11 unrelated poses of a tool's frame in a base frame.
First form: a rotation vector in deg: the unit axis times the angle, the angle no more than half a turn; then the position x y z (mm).
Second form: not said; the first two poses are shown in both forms.
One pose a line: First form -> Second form
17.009 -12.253 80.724 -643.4 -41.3 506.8 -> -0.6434 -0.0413 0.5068 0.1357 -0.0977 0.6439 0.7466
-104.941 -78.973 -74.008 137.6 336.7 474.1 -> 0.1376 0.3367 0.4741 -0.6736 -0.5069 -0.4750 0.2525
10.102 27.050 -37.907 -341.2 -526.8 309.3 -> -0.3412 -0.5268 0.3093 0.0856 0.2293 -0.3213 0.9148
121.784 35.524 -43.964 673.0 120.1 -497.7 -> 0.6730 0.1201 -0.4977 0.8358 0.2438 -0.3017 0.3886
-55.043 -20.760 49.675 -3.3 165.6 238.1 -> -0.0033 0.1656 0.2381 -0.4450 -0.1678 0.4016 0.7826
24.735 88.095 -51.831 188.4 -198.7 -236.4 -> 0.1884 -0.1987 -0.2364 0.1868 0.6653 -0.3914 0.6076
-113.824 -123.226 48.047 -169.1 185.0 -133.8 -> -0.1691 0.1850 -0.1338 -0.6515 -0.7054 0.2750 0.0480
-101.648 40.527 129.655 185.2 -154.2 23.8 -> 0.1852 -0.1542 0.0238 -0.5967 0.2379 0.7611 0.0901
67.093 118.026 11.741 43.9 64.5 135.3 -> 0.0439 0.0645 0.1353 0.4569 0.8038 0.0800 0.3724
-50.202 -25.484 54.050 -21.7 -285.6 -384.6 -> -0.0217 -0.2856 -0.3846 -0.4050 -0.2056 0.4360 0.7769
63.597 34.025 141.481 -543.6 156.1 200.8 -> -0.5436 0.1561 0.2008 0.3936 0.2106 0.8757 0.1839
